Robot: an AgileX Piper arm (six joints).
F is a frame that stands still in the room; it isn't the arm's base.
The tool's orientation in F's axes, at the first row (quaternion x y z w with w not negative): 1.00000 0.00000 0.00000 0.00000
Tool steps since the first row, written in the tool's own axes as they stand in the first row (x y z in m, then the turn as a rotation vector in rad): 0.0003 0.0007 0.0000 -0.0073 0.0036 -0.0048; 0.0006 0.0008 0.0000 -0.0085 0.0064 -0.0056; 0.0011 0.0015 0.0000 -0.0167 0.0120 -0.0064; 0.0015 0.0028 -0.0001 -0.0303 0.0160 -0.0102; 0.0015 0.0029 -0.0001 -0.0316 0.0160 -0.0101; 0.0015 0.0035 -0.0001 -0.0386 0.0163 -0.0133; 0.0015 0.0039 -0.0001 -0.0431 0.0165 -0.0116; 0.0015 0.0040 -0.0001 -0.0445 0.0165 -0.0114; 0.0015 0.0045 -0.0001 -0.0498 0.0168 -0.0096; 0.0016 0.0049 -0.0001 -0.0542 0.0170 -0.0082
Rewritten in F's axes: 0.0003 -0.0007 0.0000 -0.0073 -0.0036 0.0048; 0.0006 -0.0008 0.0000 -0.0085 -0.0064 0.0056; 0.0011 -0.0015 0.0000 -0.0167 -0.0120 0.0064; 0.0015 -0.0028 0.0001 -0.0303 -0.0160 0.0102; 0.0015 -0.0029 0.0001 -0.0316 -0.0160 0.0101; 0.0015 -0.0035 0.0001 -0.0386 -0.0163 0.0133; 0.0015 -0.0039 0.0001 -0.0431 -0.0165 0.0116; 0.0015 -0.0040 0.0001 -0.0445 -0.0165 0.0114; 0.0015 -0.0045 0.0001 -0.0498 -0.0168 0.0096; 0.0016 -0.0049 0.0001 -0.0542 -0.0170 0.0082
